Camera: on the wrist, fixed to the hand. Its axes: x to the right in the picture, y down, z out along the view.
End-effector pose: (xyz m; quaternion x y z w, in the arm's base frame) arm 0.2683 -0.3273 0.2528 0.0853 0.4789 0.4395 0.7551
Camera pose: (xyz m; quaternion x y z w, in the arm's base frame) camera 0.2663 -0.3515 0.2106 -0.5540 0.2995 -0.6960 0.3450
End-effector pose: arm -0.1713 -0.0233 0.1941 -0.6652 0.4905 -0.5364 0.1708
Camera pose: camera -0.1819 -0.0047 0.2379 0.3742 0.5864 0.3641 0.6194
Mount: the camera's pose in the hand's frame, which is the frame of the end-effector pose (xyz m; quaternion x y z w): 0.0090 -0.0366 -0.0309 0.0172 0.2451 -0.9680 0.0508
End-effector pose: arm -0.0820 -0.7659 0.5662 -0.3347 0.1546 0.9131 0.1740
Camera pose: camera -0.0558 -0.7437 0.5316 -0.3875 -0.2578 -0.2067 0.8606
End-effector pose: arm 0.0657 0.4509 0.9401 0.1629 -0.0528 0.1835 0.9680
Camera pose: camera 0.0890 0.4321 0.9016 0.0311 0.3954 -0.8869 0.2369
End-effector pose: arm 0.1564 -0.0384 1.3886 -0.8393 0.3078 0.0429 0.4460
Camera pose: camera 0.1777 -0.0516 1.4304 -0.3434 -0.6868 -0.6406 0.0032
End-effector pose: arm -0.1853 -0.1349 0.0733 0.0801 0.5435 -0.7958 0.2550
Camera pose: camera -0.2157 -0.0996 0.0876 0.3226 -0.1540 0.2770 0.8919
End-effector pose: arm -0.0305 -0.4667 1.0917 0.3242 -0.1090 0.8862 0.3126
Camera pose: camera -0.0286 -0.4215 1.0735 -0.0898 0.4001 -0.1762 0.8948
